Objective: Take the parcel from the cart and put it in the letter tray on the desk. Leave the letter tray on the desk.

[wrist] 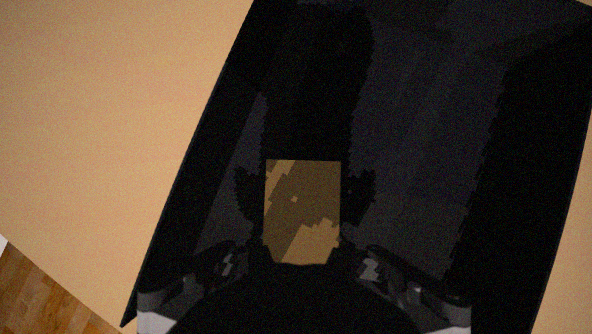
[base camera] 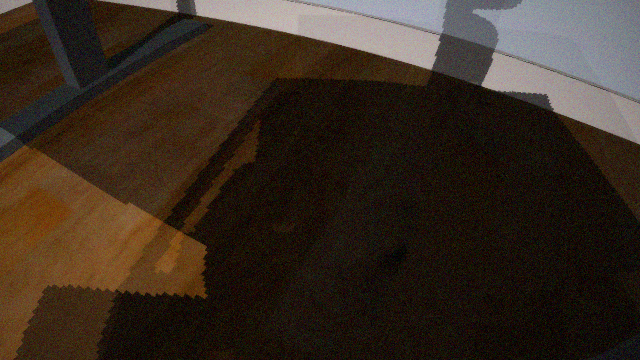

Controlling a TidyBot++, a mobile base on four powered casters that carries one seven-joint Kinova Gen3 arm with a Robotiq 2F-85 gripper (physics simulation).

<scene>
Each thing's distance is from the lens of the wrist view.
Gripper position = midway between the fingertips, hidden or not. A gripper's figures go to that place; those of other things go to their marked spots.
gripper (wrist: 300,237): 18 cm
tan parcel (wrist: 302,198): 12 cm
black letter tray (wrist: 457,134): 24 cm
The marked spots on the tan parcel and the black letter tray are 18 cm apart.
</scene>
